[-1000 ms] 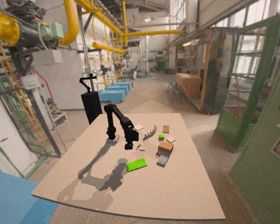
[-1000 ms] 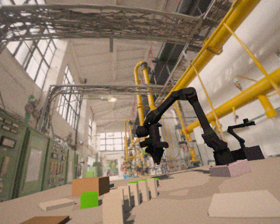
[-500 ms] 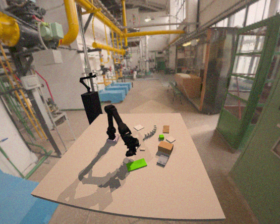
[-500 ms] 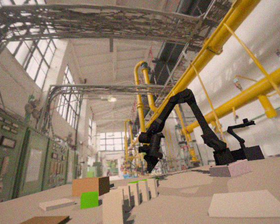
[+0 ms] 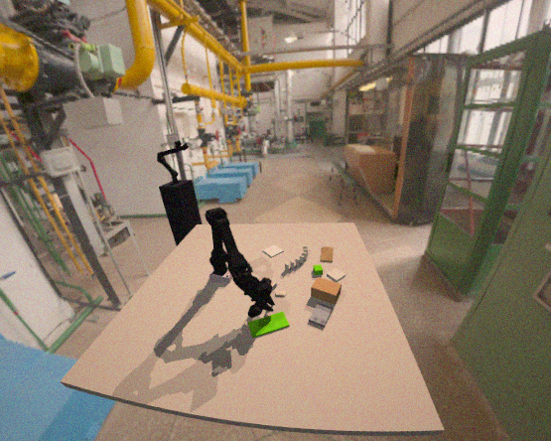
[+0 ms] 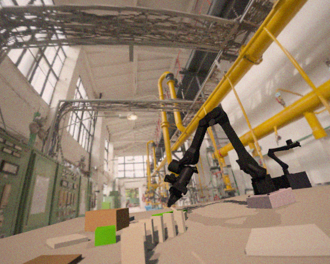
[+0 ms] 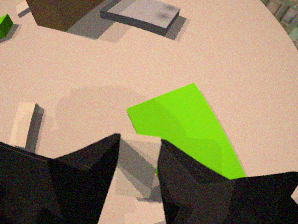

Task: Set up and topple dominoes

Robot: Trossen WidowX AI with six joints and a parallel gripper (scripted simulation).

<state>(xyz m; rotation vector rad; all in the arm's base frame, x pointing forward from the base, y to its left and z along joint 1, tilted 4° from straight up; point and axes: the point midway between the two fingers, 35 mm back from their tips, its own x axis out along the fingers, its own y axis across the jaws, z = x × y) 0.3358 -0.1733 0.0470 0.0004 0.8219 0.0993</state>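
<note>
The flat green block is 6 cm to the right of my gripper tip, 4 cm below it and 1 cm behind it. The rest, counted from my gripper tip: grey slab 20 cm ahead, 4 cm to the left, 3 cm below; green cube 33 cm to the left, 15 cm ahead, 2 cm below; brown box 21 cm ahead, 17 cm to the left, 1 cm below.
</note>
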